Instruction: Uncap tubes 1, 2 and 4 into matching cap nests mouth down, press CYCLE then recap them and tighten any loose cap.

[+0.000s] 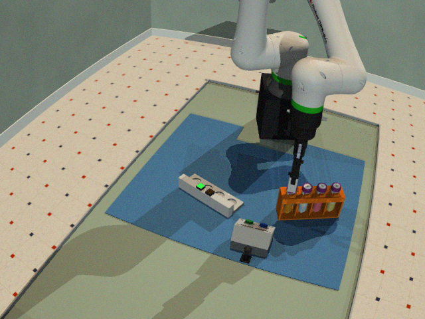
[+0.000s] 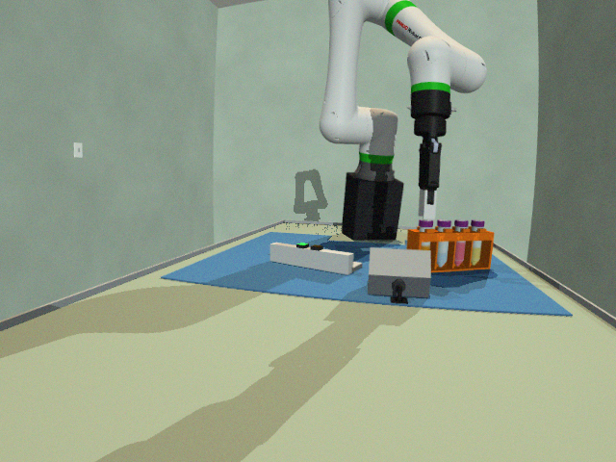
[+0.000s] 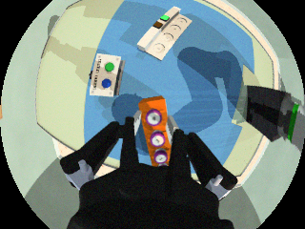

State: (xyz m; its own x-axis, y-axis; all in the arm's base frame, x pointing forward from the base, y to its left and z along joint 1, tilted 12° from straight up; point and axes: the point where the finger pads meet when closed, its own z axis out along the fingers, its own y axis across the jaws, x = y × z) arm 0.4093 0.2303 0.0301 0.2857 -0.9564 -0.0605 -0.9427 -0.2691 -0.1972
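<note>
Now: hand 16 cm short of the green key, 9 cm above it and 6 cm to the left of it. From my hand the other things lie so: blue key 15 cm ahead, 9 cm below, 2 cm to the right; then small grey desk 17 cm ahead, 11 cm below, 3 cm to the right.
</note>
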